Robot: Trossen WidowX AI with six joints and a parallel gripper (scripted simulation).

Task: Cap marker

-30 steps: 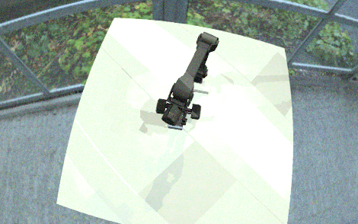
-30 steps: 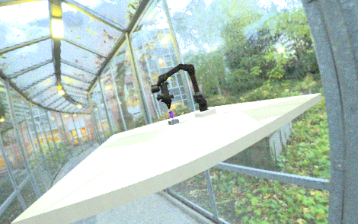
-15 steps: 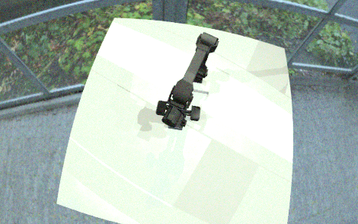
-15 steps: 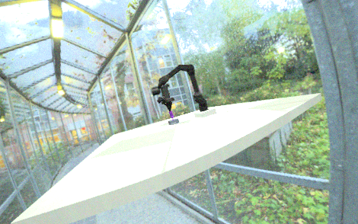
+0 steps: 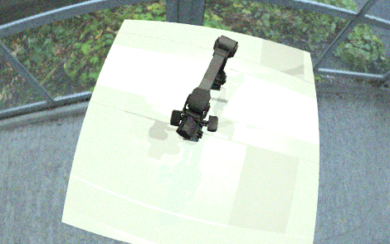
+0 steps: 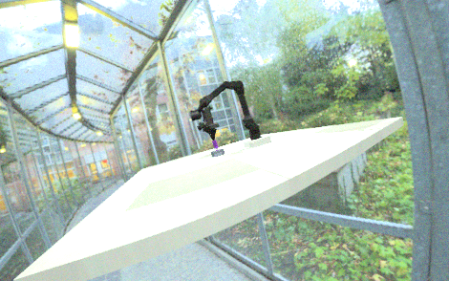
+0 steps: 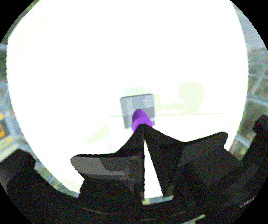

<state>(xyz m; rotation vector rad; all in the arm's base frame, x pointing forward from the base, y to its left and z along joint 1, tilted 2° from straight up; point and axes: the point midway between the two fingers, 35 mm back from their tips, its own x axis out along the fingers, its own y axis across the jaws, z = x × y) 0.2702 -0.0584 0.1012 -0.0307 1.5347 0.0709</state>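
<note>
Right now my gripper tip is 3 cm above the purple cap. Round my gripper tip: holder block (1 cm behind, 8 cm below).
</note>
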